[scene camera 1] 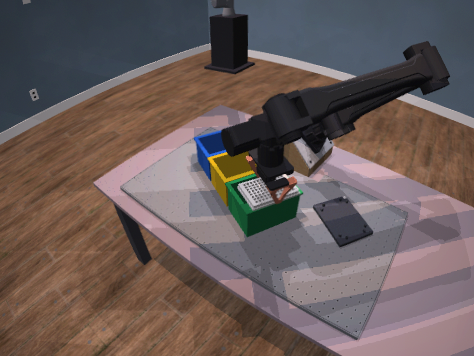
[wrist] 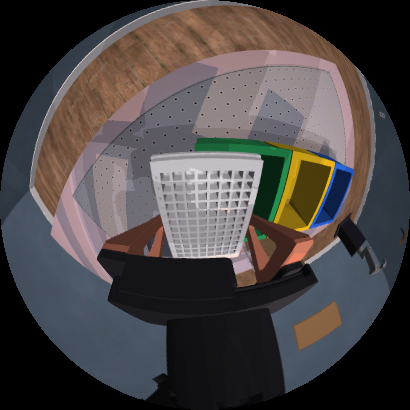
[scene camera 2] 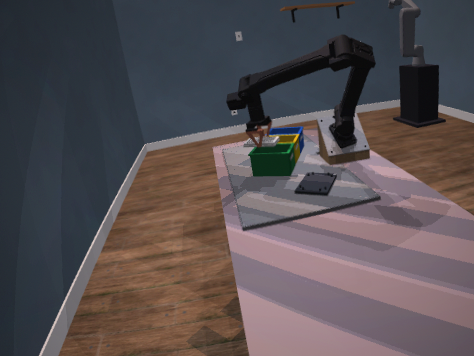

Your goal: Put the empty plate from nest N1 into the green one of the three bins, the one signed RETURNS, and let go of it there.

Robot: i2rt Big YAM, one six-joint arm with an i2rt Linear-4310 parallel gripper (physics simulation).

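Frame: origin at the arm's base, x ahead, y left, z up, level; centimetres.
Seen in the pictures: gripper, between the fingertips: [scene camera 1: 269, 191] [wrist: 205, 217] [scene camera 2: 262, 143]; arm's base, origin of its link: [scene camera 1: 309, 134] [scene camera 2: 342, 134].
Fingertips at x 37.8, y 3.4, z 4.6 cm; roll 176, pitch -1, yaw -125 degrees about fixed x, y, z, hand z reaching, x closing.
Note:
Offsets run from my fingertips to a thing's middle. "spot": to the spot under its first point. Level surfaces: height alone.
The white gridded plate {dy -0.2, dx +0.3, dz +0.8 cm} [scene camera 1: 254, 192] [scene camera 2: 271, 141] [wrist: 207, 200] is held roughly level at the green bin [scene camera 1: 272, 217] [scene camera 2: 272, 162] [wrist: 225, 145]. In scene camera 2 it shows a little above the rim and reaches past the bin's left side; the exact gap is hard to tell. My gripper [scene camera 1: 265, 181] [scene camera 2: 263, 138] [wrist: 205, 217] is shut on the plate, with one copper-coloured finger at each side. Part of the bin's opening shows beside the plate in the wrist view. The RETURNS sign is not readable. A dark flat nest with small pegs {dy +18.4, dx -13.8, dz -13.1 cm} [scene camera 1: 344, 221] [scene camera 2: 316, 184] carries no plate; its label is unreadable.
The yellow bin [scene camera 1: 219, 184] [wrist: 305, 187] stands against the green one, with the blue bin {spot: dy -30.0, dx -11.1, dz -7.1 cm} [scene camera 1: 202, 154] [wrist: 337, 192] beyond it. The arm's wedge-shaped base mount [scene camera 1: 317, 160] [scene camera 2: 345, 154] stands behind. All stand on a perforated grey board {dz -14.2 cm} [scene camera 1: 320, 295] [scene camera 2: 260, 215].

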